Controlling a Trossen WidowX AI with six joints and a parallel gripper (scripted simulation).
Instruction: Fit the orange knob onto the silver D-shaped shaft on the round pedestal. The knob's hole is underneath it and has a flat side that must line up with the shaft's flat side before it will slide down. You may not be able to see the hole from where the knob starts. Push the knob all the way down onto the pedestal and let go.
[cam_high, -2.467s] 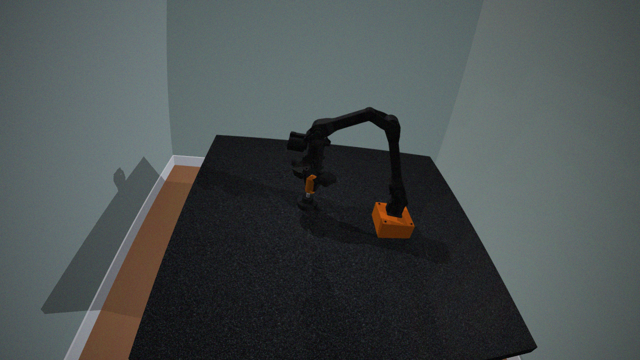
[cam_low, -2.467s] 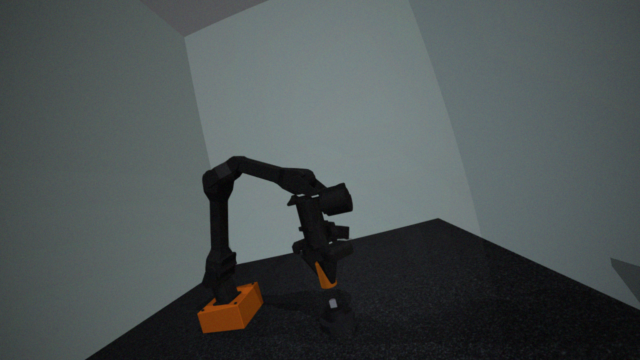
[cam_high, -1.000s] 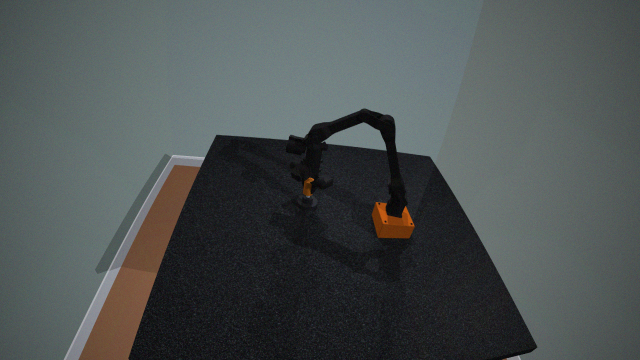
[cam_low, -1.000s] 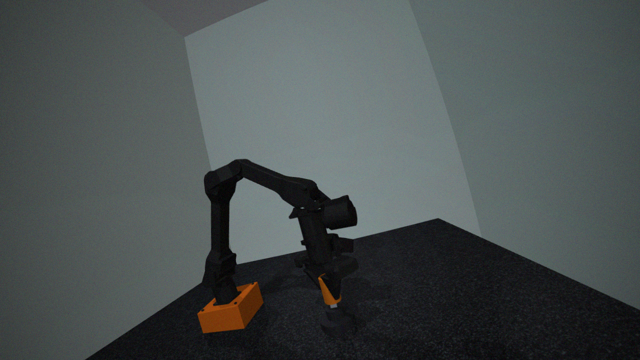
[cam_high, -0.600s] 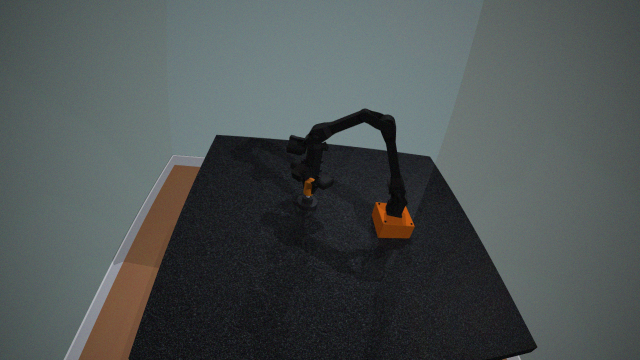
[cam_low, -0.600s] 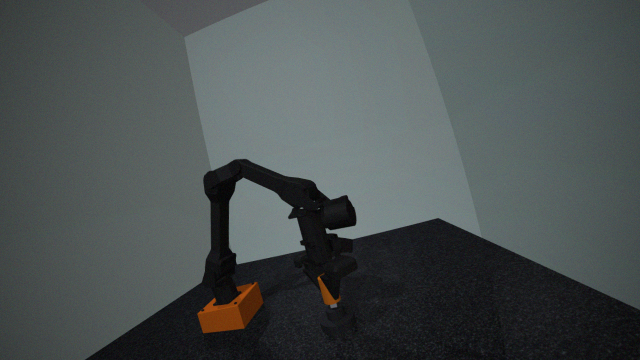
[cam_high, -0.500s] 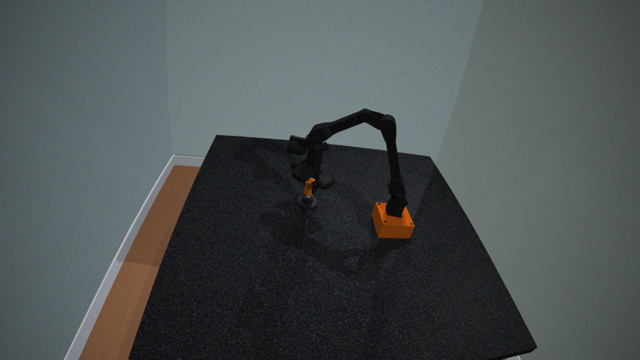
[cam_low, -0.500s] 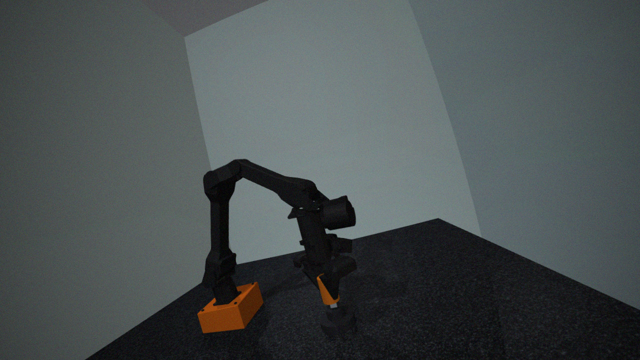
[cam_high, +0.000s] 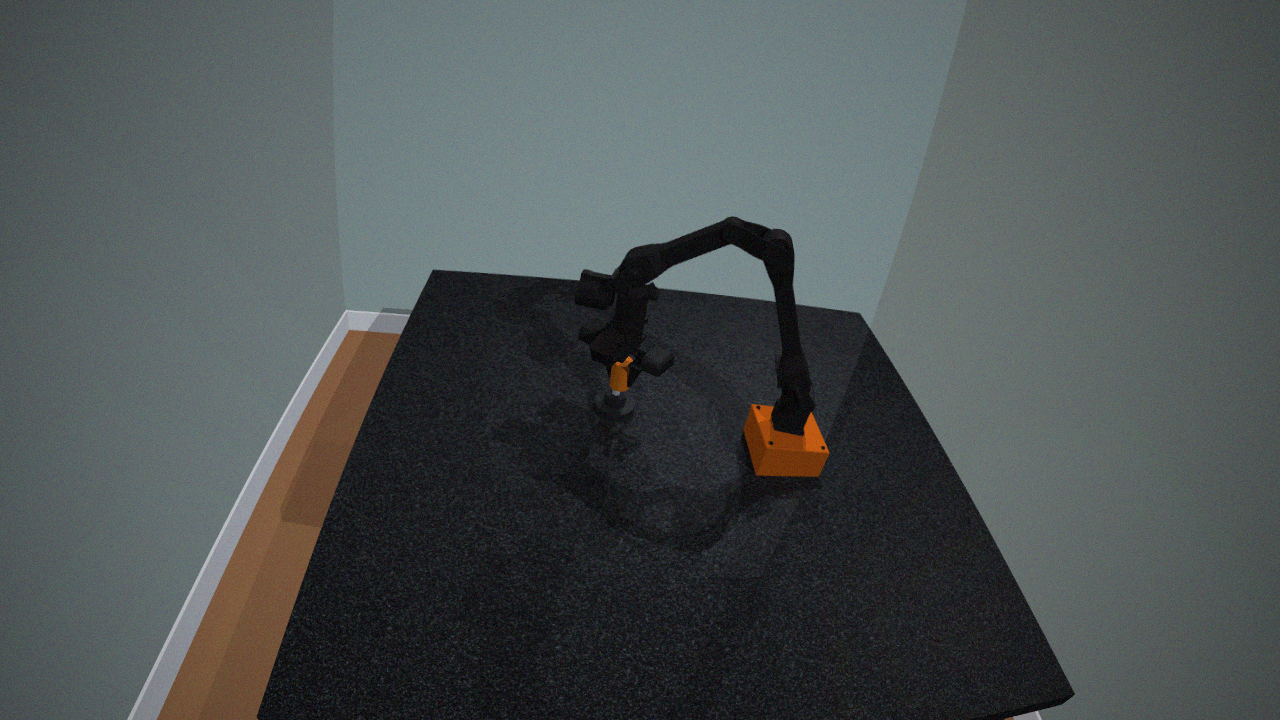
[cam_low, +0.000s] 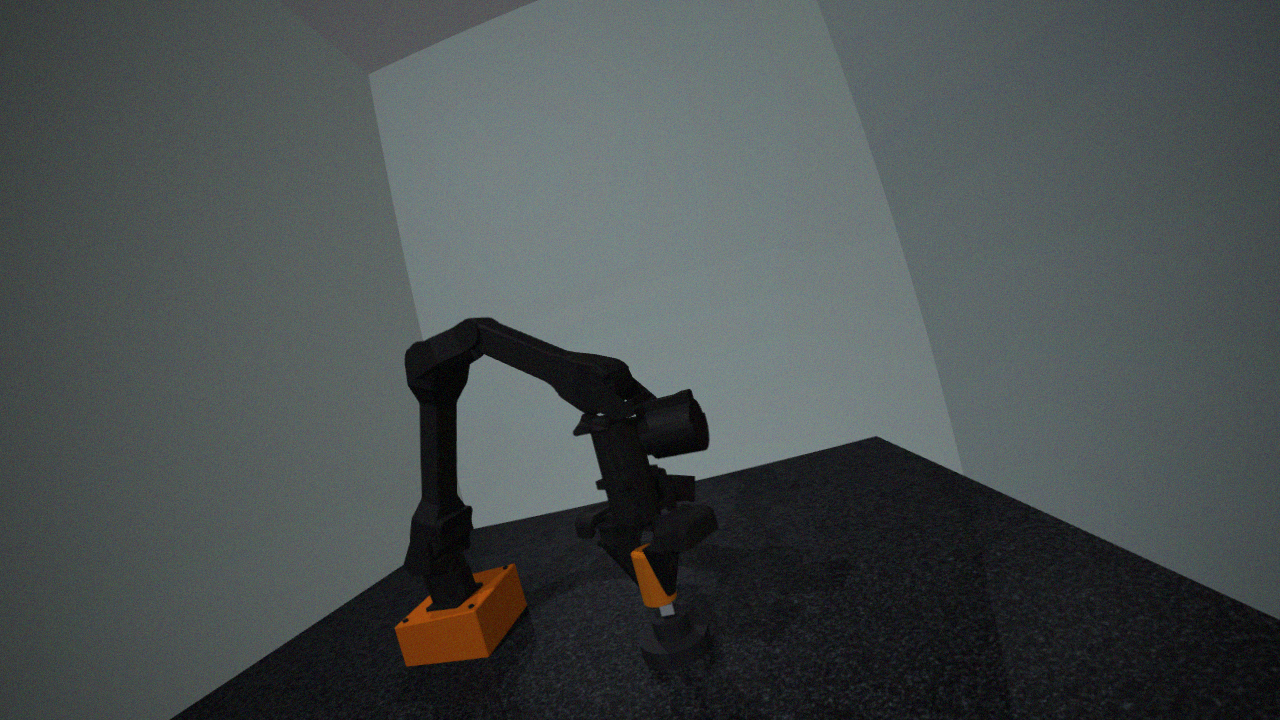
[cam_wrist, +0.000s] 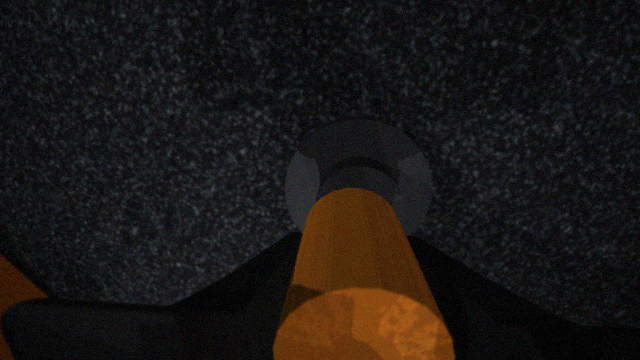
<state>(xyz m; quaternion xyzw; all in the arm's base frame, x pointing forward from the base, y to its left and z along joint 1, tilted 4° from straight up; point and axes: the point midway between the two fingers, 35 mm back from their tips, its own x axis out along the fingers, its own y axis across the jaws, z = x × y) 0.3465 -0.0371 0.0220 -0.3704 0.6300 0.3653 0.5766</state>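
Now: gripper tip 30 mm below the orange knob. Round my gripper tip: dark round pedestal (40 mm below).
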